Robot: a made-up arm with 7 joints. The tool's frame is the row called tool.
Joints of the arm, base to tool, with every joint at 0 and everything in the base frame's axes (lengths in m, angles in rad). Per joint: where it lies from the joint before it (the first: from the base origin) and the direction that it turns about. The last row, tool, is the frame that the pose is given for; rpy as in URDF.
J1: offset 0 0 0.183 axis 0 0 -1
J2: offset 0 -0.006 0.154 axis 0 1 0
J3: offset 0 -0.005 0.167 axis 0 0 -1
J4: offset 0 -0.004 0.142 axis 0 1 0
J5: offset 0 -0.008 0.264 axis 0 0 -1
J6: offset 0 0 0.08 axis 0 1 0
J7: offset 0 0 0.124 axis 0 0 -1
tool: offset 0 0 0 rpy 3.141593 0 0
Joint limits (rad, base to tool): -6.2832..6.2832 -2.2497..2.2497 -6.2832..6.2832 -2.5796..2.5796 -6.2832..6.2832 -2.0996..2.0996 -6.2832..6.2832
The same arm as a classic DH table. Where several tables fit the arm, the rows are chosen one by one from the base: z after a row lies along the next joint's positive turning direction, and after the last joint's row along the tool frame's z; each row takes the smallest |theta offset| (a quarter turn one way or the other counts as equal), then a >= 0, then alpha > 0; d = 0 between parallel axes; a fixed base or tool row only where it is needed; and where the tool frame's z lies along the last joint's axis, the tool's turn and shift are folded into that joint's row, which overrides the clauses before.
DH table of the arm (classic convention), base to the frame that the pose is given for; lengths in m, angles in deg. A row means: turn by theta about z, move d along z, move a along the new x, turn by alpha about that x. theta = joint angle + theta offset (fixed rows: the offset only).
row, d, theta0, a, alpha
base (fixed), 0.0000, 0.00, 0.0000, 180.00
J1, -0.3370, 0.00, 0.0000, 90.00
J2, -0.0110, 0.00, 0.0000, -90.00
J3, -0.3090, 0.00, 0.0000, 90.00
J4, -0.0120, 0.00, 0.0000, -90.00
J5, -0.3440, 0.00, 0.0000, 90.00
J6, 0.0000, 0.00, 0.0000, -90.00
J7, -0.1240, 0.00, 0.0000, 0.00
Joint limits (deg, base to tool): -360.00..360.00 -128.90..128.90 -360.00..360.00 -147.80..147.80 -360.00..360.00 -120.30..120.30 -360.00..360.00

